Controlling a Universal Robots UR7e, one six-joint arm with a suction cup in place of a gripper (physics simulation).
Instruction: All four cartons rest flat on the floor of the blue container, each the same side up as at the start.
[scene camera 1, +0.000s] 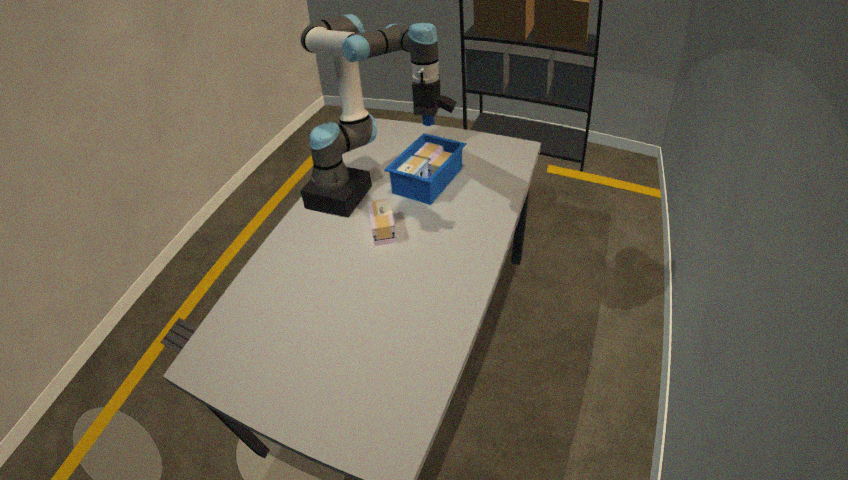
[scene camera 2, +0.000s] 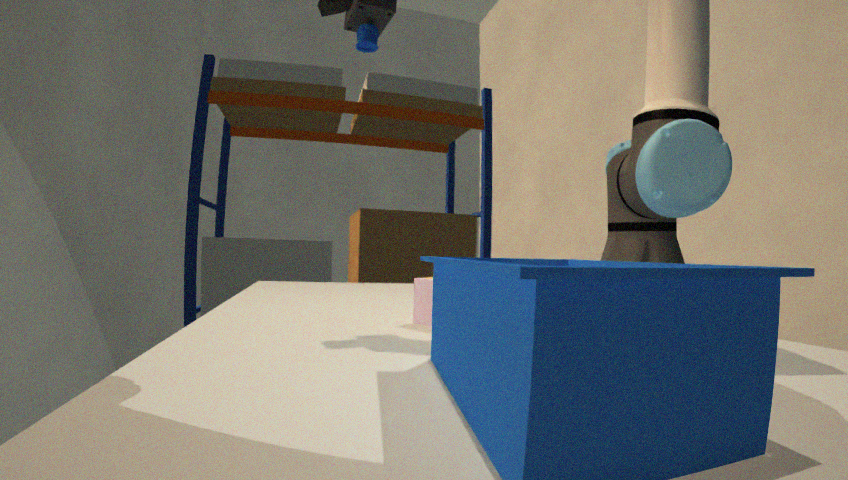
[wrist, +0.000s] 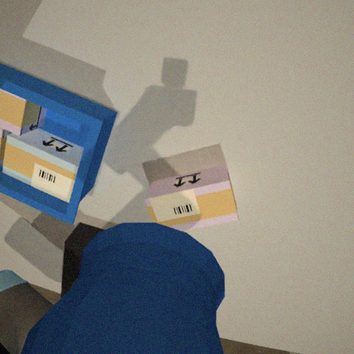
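Seen in the pictures: hand at its tool point: (scene camera 1: 428, 123) (scene camera 2: 366, 47); arm's base at its link origin: (scene camera 1: 330, 179).
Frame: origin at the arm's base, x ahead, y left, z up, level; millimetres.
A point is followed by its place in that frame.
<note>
A pink-edged carton (scene camera 1: 382, 221) @(x 281, y -206, z -5 mm) (scene camera 2: 423, 302) @(x 319, y -197, z -45 mm) (wrist: 192, 200) lies on the table outside the blue container (scene camera 1: 411, 187) @(x 324, y 21, z -26 mm) (scene camera 2: 654, 356) @(x 410, y 280, z -11 mm) (wrist: 102, 145), off its near end in scene camera 1. In the container are a light-blue-edged carton (scene camera 1: 412, 167) @(x 307, y 112, z 3 mm) (wrist: 42, 165) and a pink-edged carton (scene camera 1: 428, 151) @(x 345, y 231, z 5 mm) (wrist: 12, 112). A third carton (scene camera 1: 440, 160) @(x 406, y 174, z 4 mm) stands beside them; the container's walls hide the cartons' bases. Black arrows show on the sides of the loose carton and the light-blue one. My suction cup (scene camera 1: 427, 120) (scene camera 2: 367, 38) (wrist: 155, 280) hangs high above the table, touching nothing, with no carton on it.
The arm's black base (scene camera 1: 336, 193) @(x 60, y -82, z -1 mm) stands on the table (scene camera 1: 333, 333) @(x 240, y -633, z -85 mm) (scene camera 2: 285, 333) @(x 549, y -177, z -85 mm) left of the container in scene camera 1. A black shelf rack (scene camera 1: 463, 71) stands behind the table, and a blue and orange rack (scene camera 2: 192, 208) shows in scene camera 2.
</note>
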